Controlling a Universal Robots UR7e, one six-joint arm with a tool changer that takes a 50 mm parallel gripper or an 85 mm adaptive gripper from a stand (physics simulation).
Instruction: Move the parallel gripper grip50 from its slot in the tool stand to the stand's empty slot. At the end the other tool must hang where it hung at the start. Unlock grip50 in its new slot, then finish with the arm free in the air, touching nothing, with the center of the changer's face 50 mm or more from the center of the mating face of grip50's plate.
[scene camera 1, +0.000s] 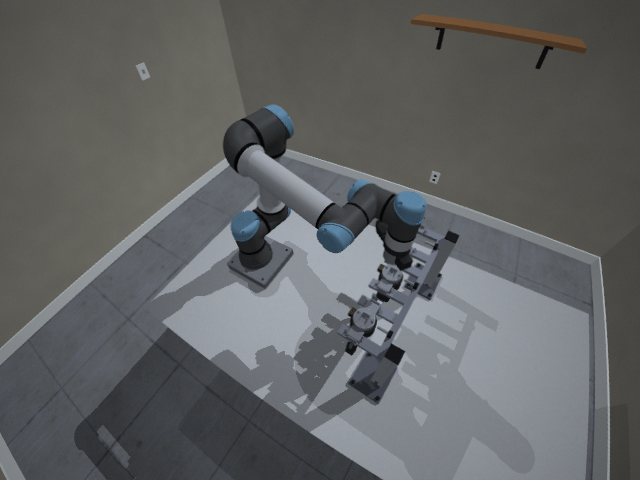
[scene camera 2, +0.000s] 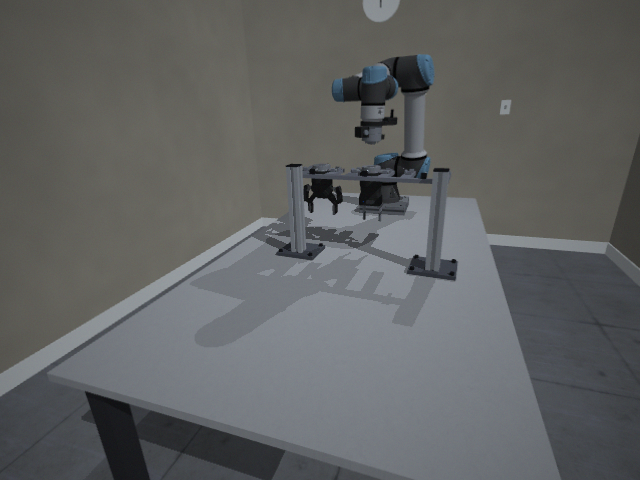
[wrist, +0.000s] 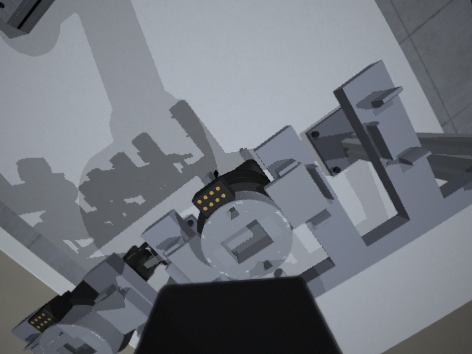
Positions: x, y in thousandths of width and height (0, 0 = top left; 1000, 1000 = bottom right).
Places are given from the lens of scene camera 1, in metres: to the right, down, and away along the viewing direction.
85 mm adaptive gripper (scene camera 1: 568, 672): 0.12, 0.23, 0.75
tool stand (scene camera 1: 590, 768): 0.17, 0.38, 0.76
